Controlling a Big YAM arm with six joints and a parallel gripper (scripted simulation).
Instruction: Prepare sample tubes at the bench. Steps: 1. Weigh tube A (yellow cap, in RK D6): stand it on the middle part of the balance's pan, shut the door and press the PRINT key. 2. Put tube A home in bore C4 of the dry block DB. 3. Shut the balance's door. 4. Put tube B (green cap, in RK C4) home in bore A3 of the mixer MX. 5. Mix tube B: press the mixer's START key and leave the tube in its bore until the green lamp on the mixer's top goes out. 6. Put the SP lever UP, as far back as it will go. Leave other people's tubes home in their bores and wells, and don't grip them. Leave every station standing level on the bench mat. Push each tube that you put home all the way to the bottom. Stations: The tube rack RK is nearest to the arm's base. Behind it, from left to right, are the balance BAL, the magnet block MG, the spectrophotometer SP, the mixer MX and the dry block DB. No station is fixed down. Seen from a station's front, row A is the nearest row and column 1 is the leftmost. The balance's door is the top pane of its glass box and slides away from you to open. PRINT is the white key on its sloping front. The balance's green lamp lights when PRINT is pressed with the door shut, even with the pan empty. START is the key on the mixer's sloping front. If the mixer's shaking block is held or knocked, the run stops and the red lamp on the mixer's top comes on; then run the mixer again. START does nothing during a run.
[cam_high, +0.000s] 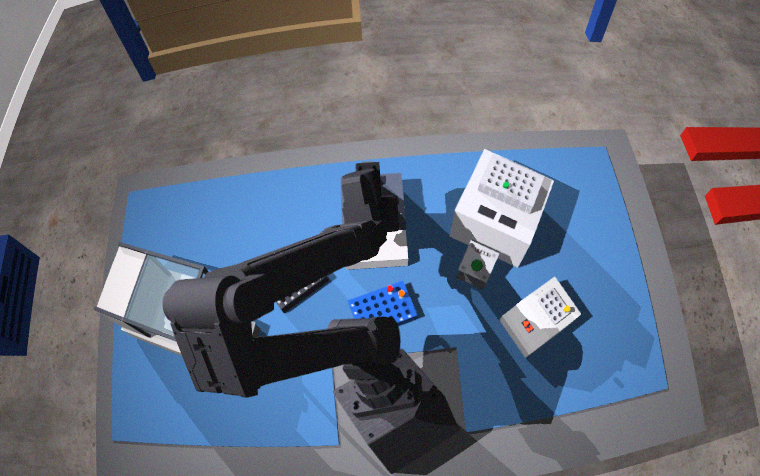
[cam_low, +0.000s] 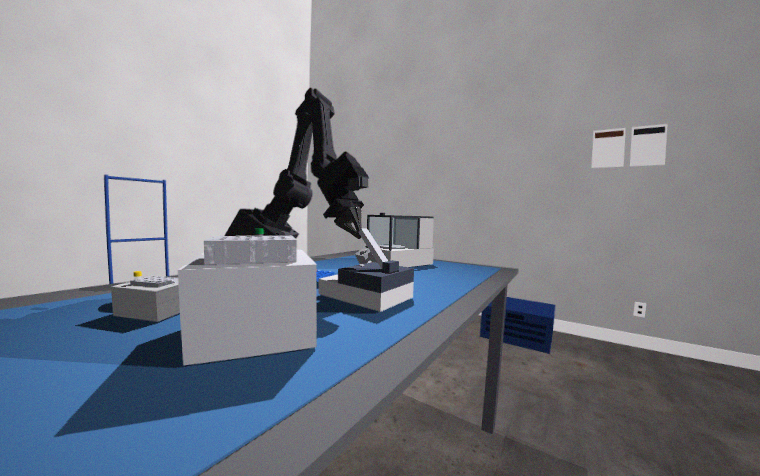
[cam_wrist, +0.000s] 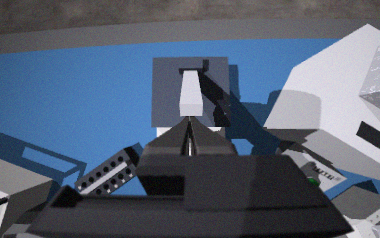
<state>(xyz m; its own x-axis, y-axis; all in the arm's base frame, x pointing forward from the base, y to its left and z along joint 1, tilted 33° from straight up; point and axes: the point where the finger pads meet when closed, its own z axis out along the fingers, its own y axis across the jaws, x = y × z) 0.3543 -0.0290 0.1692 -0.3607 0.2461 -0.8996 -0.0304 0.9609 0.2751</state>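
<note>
Now: hand 50 mm short of the spectrophotometer lever and 30 mm above it. The rest, counted from my hand: magnet block: 120 mm behind, 170 mm to the left, 140 mm below; blue rack: 180 mm behind, 20 mm to the right, 140 mm below; green start key: 100 mm behind, 220 mm to the right, 90 mm below.
</note>
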